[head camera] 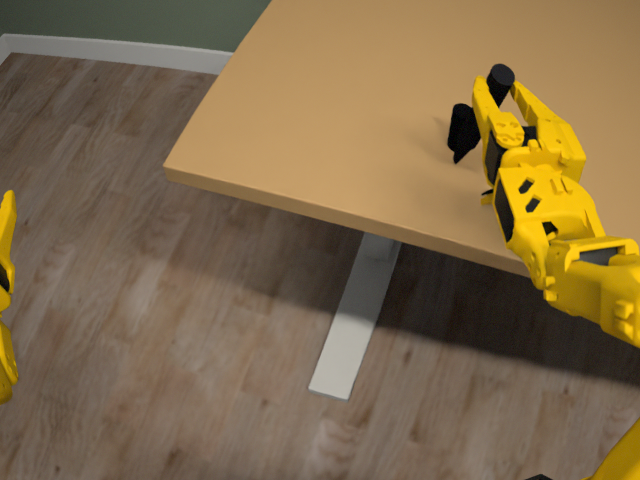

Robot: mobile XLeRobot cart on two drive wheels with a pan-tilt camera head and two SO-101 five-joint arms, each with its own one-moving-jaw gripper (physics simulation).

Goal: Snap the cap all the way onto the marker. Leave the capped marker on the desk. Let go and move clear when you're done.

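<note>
My right gripper [497, 84] is shut on the black marker [500, 86], whose thick flat end stands up between the jaw tips. The marker slants down to the lower left behind a jaw, and its pointed tip shows uncovered just above the desk. The black cap [459, 116] stands upright at the left of that jaw. In the picture the marker's lower end overlaps the cap's lower right side; whether they touch is unclear. My left gripper [7, 211] is partly cut off at the left picture edge, away from the desk; it is open and empty.
The tan desk [310, 139] has its front left corner near the middle left of the picture, and its front edge runs down to the right under the right arm. A pale desk leg foot [343, 341] lies on the wood floor below. A green wall stands behind.
</note>
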